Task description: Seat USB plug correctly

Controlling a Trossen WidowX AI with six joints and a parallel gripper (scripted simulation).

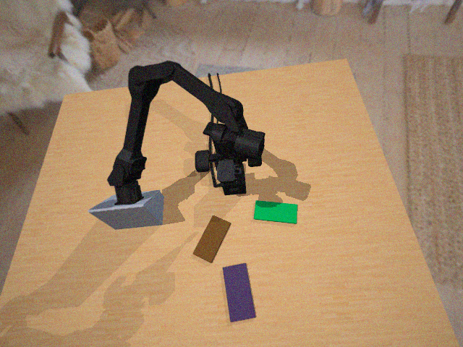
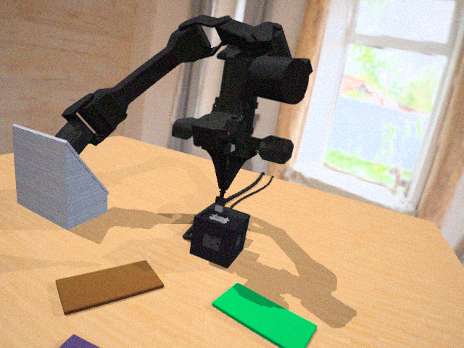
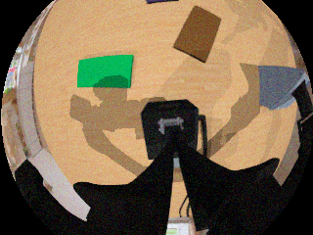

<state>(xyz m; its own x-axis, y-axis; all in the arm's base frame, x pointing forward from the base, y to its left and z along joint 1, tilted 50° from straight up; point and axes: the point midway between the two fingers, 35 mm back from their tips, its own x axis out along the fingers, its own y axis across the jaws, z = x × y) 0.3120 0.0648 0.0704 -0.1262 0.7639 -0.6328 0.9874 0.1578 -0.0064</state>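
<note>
The grey USB plug lies 2 cm below my gripper tip. Round my gripper tip: green tile (14 cm ahead, 13 cm below, 8 cm to the right); then light grey socket (6 cm below); then brown tile (17 cm to the right, 13 cm below, 7 cm behind).
</note>
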